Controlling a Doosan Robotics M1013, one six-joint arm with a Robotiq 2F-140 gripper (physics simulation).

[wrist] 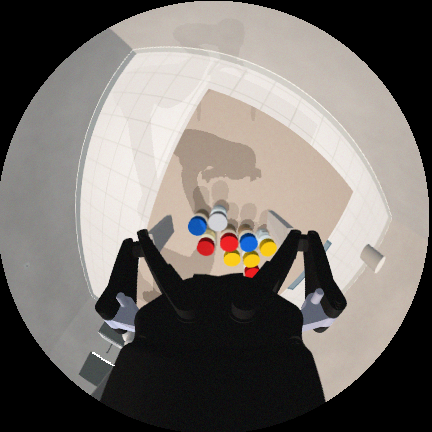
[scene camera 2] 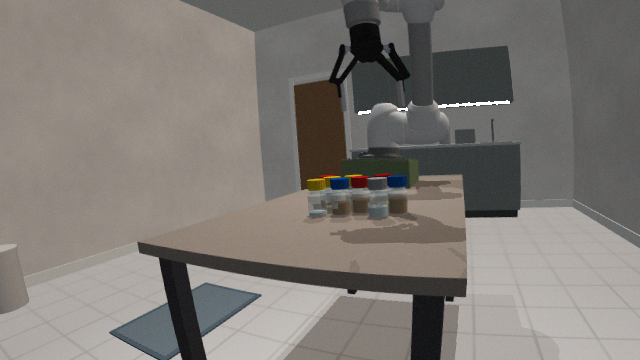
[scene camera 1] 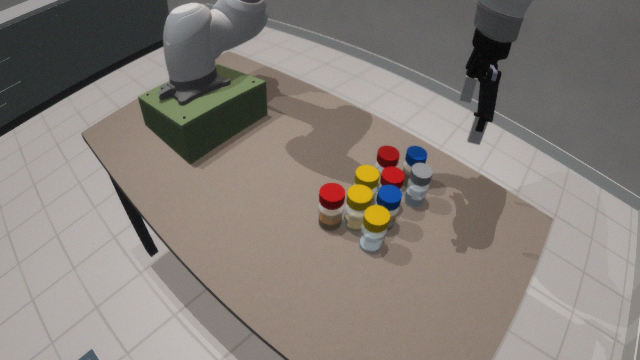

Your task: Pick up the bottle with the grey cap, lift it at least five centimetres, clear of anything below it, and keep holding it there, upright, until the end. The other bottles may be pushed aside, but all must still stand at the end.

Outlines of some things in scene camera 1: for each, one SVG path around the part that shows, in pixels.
My gripper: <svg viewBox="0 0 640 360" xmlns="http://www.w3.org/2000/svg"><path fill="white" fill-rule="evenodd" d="M476 28L472 41L474 50L466 64L467 72L460 101L471 103L478 78L480 82L478 112L474 113L475 118L467 141L480 145L487 123L493 121L501 78L501 71L498 71L497 61L508 57L512 42L503 43L492 40Z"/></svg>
A grey-capped bottle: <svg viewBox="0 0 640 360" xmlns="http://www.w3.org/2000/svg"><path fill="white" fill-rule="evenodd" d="M425 163L415 163L411 168L410 178L408 179L403 198L404 203L410 208L417 209L424 204L433 174L432 168Z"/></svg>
A yellow-capped bottle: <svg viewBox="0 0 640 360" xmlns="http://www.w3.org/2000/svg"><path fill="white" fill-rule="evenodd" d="M380 205L372 205L364 213L358 246L365 254L373 255L380 252L385 240L390 213L385 207Z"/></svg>
